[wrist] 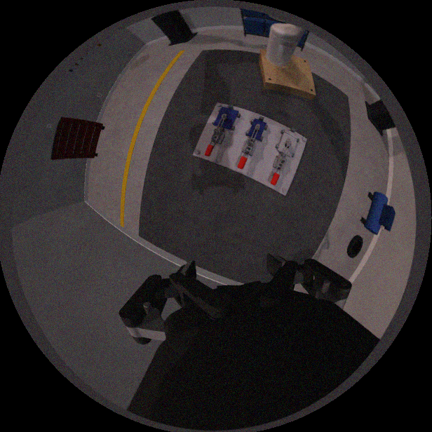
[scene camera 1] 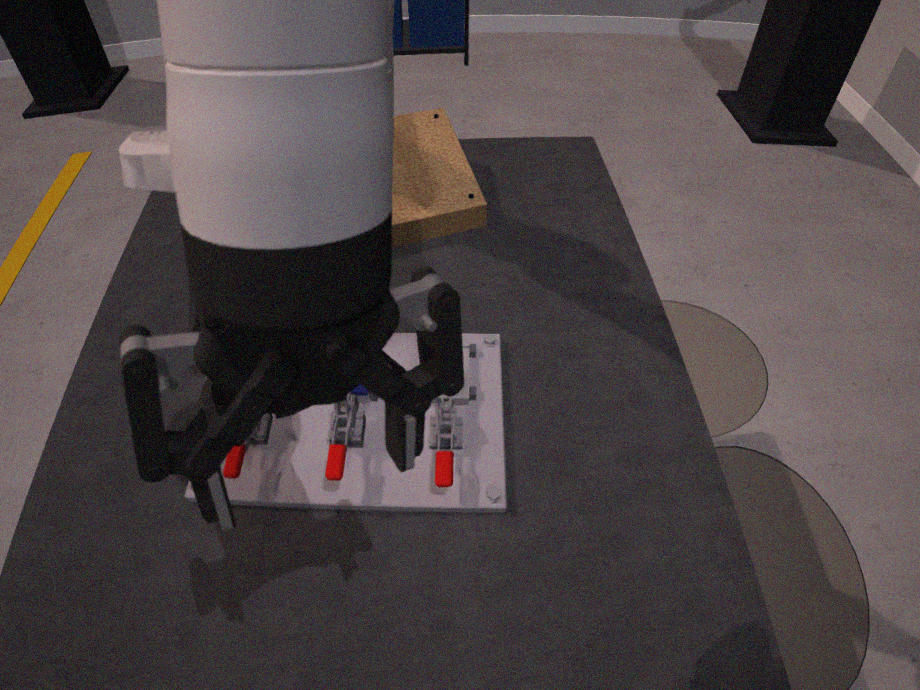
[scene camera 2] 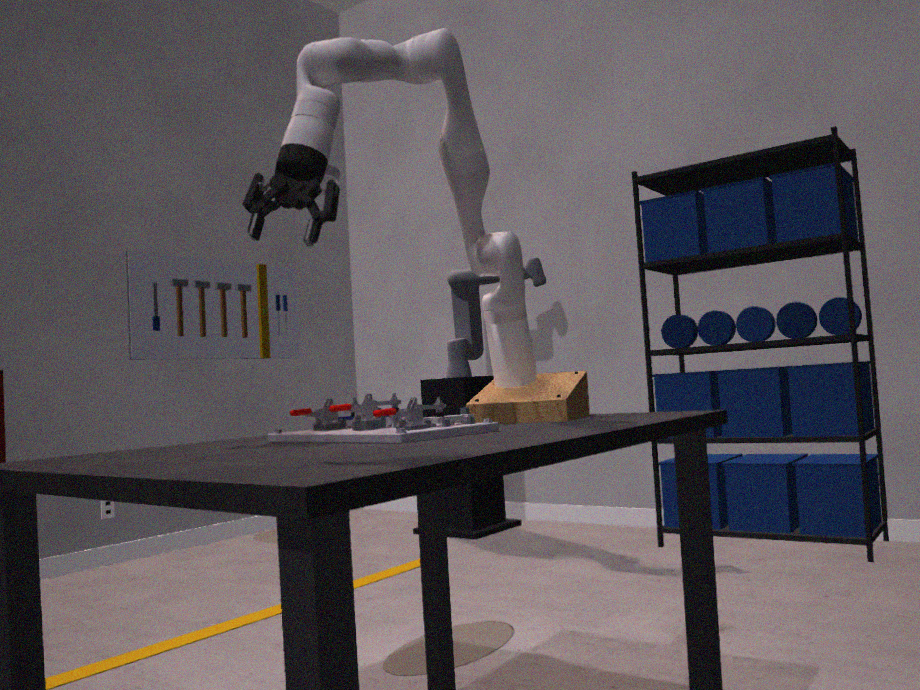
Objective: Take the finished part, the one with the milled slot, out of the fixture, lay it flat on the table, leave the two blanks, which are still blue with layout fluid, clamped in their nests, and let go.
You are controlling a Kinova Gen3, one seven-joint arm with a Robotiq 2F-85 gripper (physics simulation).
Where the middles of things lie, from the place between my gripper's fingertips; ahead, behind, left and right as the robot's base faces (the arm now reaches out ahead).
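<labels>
I find the red handle point(scene camera 1: 444, 459) 270 mm below my hand, 160 mm behind it and 70 mm to the left of it. There is a white fixture plate point(scene camera 1: 289, 471) as well, and counted from my hand that plate is 310 mm below, 240 mm behind and 40 mm to the right.
</labels>
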